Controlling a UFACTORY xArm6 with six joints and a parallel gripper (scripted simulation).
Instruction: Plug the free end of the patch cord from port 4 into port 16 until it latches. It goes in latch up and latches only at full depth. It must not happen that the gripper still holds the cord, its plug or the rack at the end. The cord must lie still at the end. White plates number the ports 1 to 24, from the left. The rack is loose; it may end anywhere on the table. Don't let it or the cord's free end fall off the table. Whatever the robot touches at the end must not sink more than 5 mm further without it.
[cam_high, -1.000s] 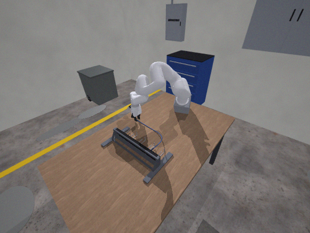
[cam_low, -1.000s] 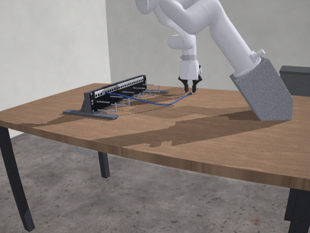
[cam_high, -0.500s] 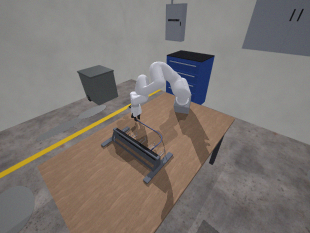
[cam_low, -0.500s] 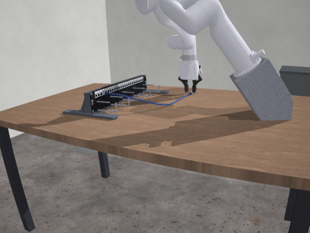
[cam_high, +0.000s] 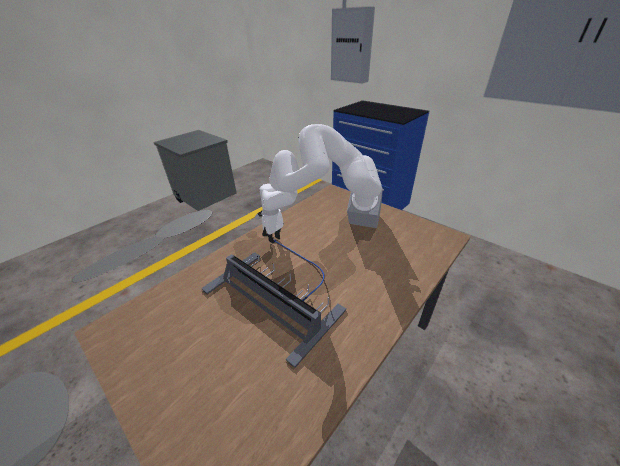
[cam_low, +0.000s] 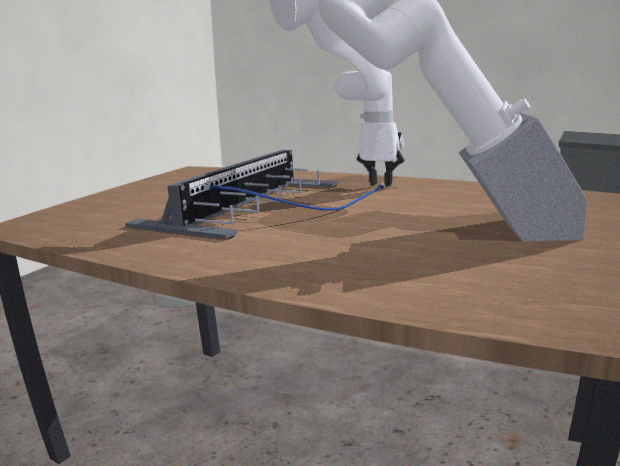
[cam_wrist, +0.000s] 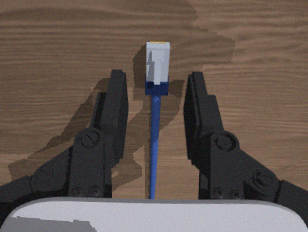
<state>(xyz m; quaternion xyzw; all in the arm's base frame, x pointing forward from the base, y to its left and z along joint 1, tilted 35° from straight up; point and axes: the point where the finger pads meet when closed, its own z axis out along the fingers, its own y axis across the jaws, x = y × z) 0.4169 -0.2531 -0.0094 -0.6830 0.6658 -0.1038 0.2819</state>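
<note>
My gripper is now 2 cm to the left of the plug and 2 cm above it.
</note>
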